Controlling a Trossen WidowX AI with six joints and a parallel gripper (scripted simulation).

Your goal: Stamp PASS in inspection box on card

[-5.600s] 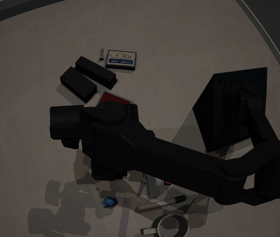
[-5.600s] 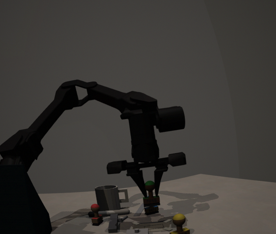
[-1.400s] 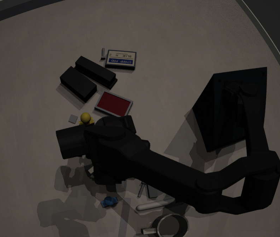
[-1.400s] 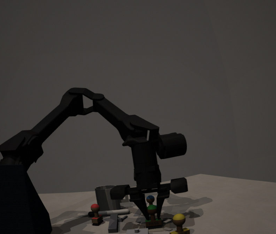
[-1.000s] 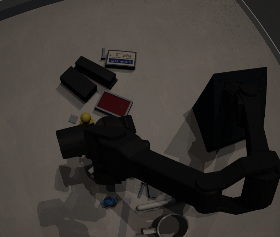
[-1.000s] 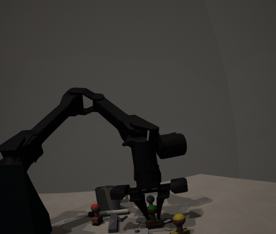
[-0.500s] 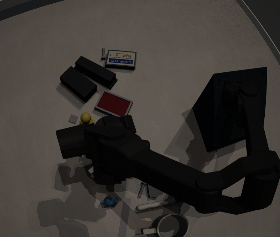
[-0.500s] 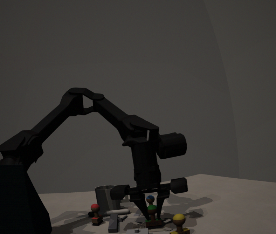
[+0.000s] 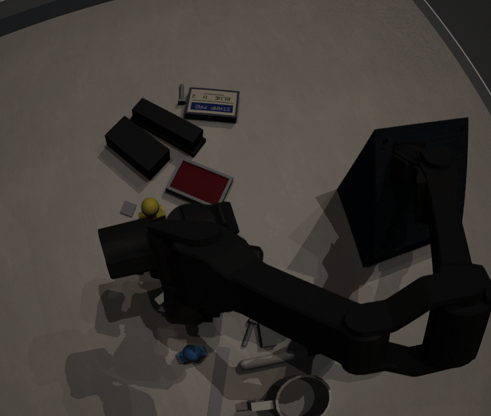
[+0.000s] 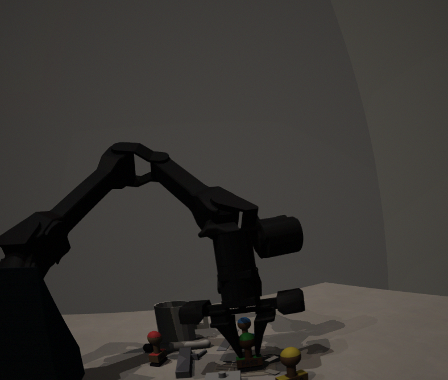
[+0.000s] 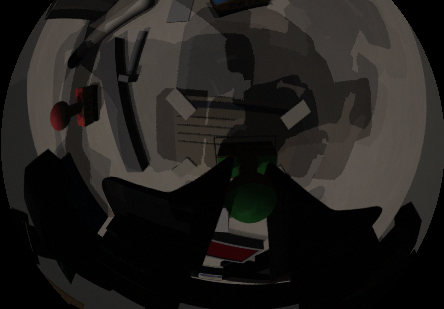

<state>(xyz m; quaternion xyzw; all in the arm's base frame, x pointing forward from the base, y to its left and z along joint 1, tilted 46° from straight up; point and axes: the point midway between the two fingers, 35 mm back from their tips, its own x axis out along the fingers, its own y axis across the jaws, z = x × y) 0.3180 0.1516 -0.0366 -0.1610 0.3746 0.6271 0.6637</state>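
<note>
My gripper tip is 100 mm to the left of the yellow stamp and 40 mm short of it. Round my gripper tip: blue stamp 120 mm to the left, 10 mm ahead; then green-knobbed stamp right at my gripper tip; then red ink pad 150 mm to the right, 40 mm behind, 20 mm below.
</note>
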